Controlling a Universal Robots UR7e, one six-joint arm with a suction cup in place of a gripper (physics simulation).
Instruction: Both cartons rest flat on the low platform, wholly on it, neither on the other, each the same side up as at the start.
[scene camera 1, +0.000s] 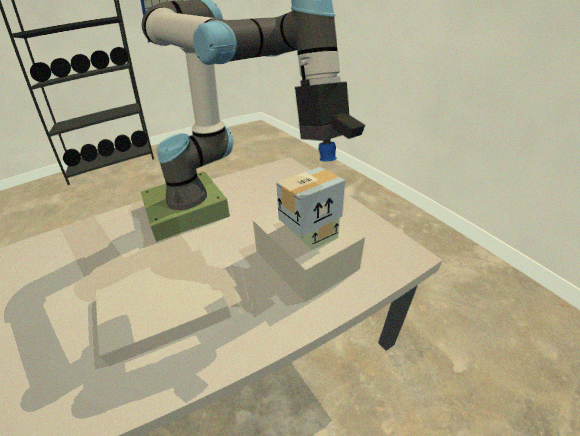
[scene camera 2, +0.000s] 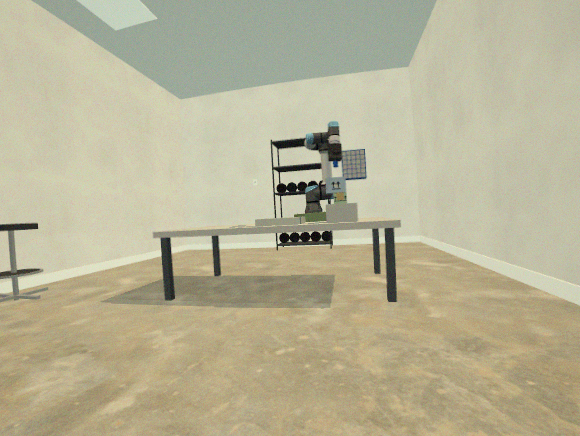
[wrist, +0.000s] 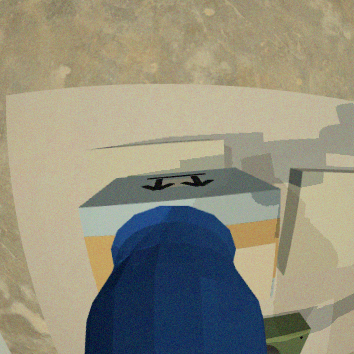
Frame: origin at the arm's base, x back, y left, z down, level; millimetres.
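Seen in the pictures: hand at its tool point: (scene camera 1: 328, 158) (scene camera 2: 335, 166) (wrist: 173, 259); arm's base at its link origin: (scene camera 1: 187, 198) (scene camera 2: 313, 212).
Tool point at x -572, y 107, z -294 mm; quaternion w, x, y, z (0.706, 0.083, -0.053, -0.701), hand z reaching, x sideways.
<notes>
Offsets run from my tool point to a thing's top centre. Level surfaces: height alone.
The light blue carton @(dx +47, dy +0, dz +69 mm) (scene camera 1: 310, 212) (scene camera 2: 335, 184) (wrist: 255, 227) has orange tape and a label on top, and upward arrows on its sides. It sits flat on the smaller green carton @(dx +77, dy +32, dz +170 mm) (scene camera 1: 325, 236) (scene camera 2: 340, 197), overhanging it. The green carton is mostly hidden by the blue one and the beige walls; its arrows also point up. The low platform @(dx +226, dy -381, dz +318 mm) (scene camera 1: 160, 310) (scene camera 2: 275, 222) (wrist: 327, 225) is a beige slab, with no carton on it. My gripper, a blue suction cup (scene camera 1: 327, 159) (scene camera 2: 335, 165) (wrist: 172, 220), is open and empty, a little above the blue carton's top, with a visible gap.
Two beige upright walls (scene camera 1: 332, 272) (scene camera 2: 341, 213) meet at a corner beside the green carton, between it and the table's front edge. The green robot base (scene camera 1: 192, 222) (scene camera 2: 315, 217) stands behind the platform. A black rack (scene camera 1: 95, 120) stands beyond the table @(dz +366 mm) (scene camera 1: 400, 250).
</notes>
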